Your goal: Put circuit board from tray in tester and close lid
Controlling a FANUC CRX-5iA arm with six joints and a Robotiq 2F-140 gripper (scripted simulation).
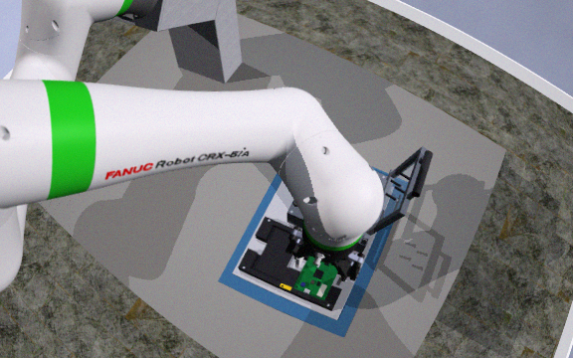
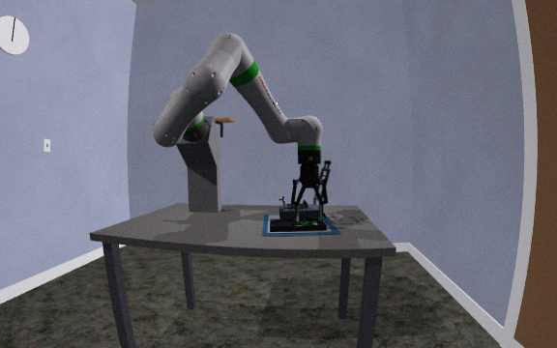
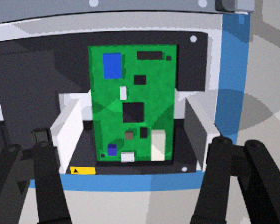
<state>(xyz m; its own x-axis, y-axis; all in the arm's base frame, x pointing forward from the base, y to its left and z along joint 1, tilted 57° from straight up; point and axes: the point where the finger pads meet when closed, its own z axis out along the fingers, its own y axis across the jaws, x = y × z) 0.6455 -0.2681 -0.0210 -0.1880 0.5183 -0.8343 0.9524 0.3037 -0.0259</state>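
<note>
Now: the green circuit board 40 mm below my hand. The rest, counted from my hand: black latch hook: 200 mm to the left, 140 mm behind, 30 mm above; then lid: 180 mm to the left, 130 mm above, 50 mm ahead.
</note>
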